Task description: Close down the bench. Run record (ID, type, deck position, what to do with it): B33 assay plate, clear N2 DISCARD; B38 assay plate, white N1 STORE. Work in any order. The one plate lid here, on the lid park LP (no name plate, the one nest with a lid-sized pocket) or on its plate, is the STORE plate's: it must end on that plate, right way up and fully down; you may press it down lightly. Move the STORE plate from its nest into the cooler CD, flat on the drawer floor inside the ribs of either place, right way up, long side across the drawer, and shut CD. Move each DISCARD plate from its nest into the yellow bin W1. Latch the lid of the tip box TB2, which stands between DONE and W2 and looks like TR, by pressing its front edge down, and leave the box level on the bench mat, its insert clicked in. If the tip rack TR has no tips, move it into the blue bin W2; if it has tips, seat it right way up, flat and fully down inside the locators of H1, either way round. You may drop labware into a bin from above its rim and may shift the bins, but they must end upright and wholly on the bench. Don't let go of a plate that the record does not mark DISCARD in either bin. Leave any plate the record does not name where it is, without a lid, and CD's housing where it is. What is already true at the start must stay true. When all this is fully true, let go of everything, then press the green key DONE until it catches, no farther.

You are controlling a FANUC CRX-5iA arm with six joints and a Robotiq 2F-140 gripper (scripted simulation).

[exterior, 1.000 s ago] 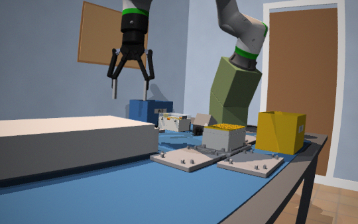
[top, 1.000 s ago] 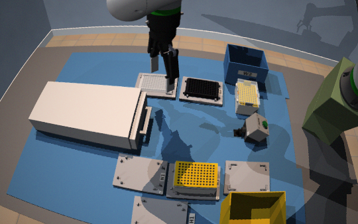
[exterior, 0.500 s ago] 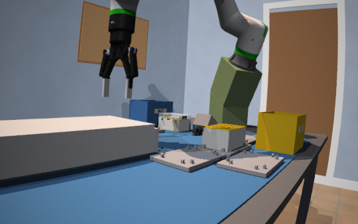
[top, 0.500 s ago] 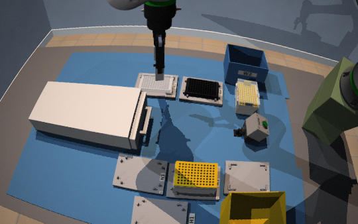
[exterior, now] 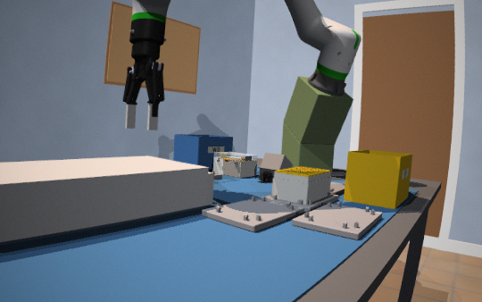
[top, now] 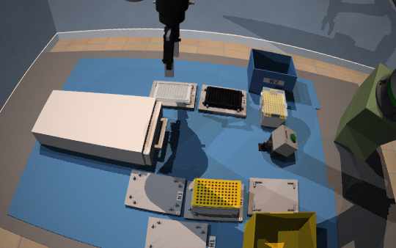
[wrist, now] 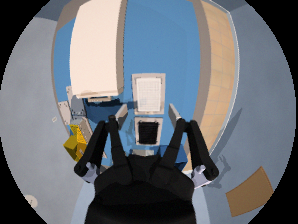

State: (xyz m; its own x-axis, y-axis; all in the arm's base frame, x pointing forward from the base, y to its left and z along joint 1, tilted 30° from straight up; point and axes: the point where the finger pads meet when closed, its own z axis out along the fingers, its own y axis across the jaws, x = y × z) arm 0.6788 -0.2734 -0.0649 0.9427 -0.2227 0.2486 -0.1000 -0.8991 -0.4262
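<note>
Now: hand 15 cm above the clear plate. The rest, counted from my hand: cooler CD 22 cm ahead, 17 cm to the left, 13 cm below; cooler drawer 17 cm ahead, 17 cm to the left, 14 cm below; black plate 18 cm behind, 2 cm to the left, 15 cm below.
</note>
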